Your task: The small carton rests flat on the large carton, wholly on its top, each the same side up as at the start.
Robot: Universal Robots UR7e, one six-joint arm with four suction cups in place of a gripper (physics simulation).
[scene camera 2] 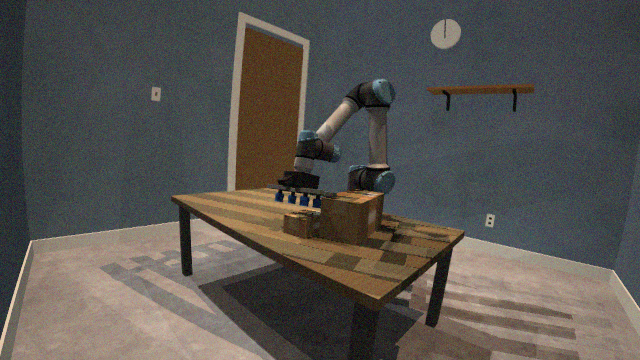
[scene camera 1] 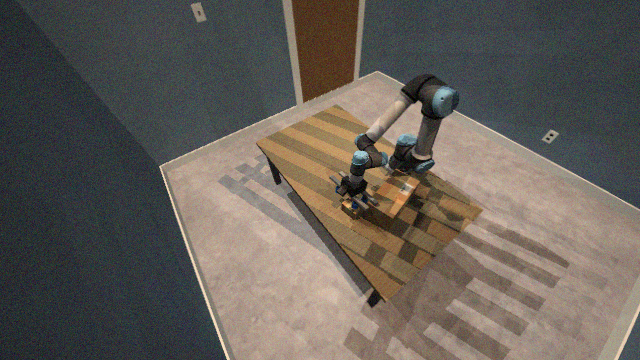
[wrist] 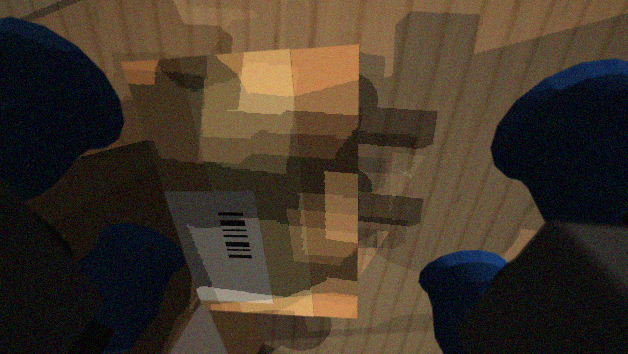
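Observation:
The small carton stands on the table beside the large carton, its barcode label facing up. The large carton stands close by, towards the arm's base, and is much taller; part of its side with a pale label shows at the bottom of the wrist view. My gripper is open, its four blue suction cups holding nothing. They hang a little above the small carton, with a gap below them in scene camera 2. The gripper hides part of the small carton's top in scene camera 1.
The wooden table carries both cartons and the arm's base. The large carton's upper edge is close to the gripper's bar in scene camera 2. Shadows of the arm and cups fall across the small carton and table.

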